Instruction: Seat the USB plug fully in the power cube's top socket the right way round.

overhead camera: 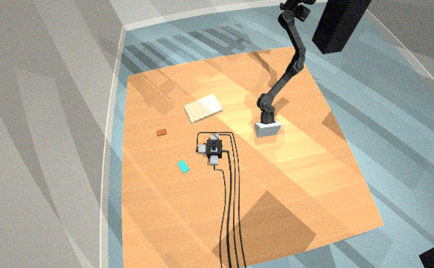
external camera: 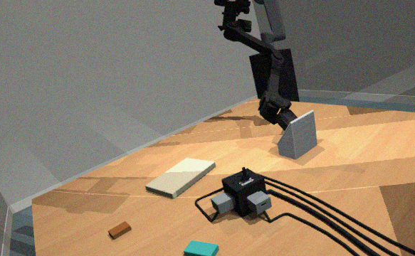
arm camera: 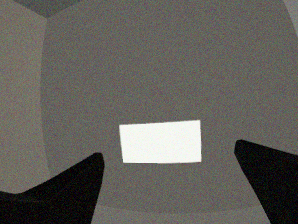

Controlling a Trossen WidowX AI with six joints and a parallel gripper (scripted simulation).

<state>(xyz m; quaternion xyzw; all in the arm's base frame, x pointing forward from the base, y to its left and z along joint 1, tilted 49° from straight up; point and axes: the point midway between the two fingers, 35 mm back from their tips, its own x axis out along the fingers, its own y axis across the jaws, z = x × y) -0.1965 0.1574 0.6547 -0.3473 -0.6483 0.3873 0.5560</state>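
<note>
The USB socket is 59 cm ahead of my gripper tip, 56 cm below it and 46 cm to the left of it. Also, from my gripper tip: cream slab: 62 cm below, 59 cm ahead, 15 cm to the left; brown block: 87 cm ahead, 62 cm below, 25 cm to the left; teal block: 77 cm ahead, 62 cm below, 48 cm to the left.
</note>
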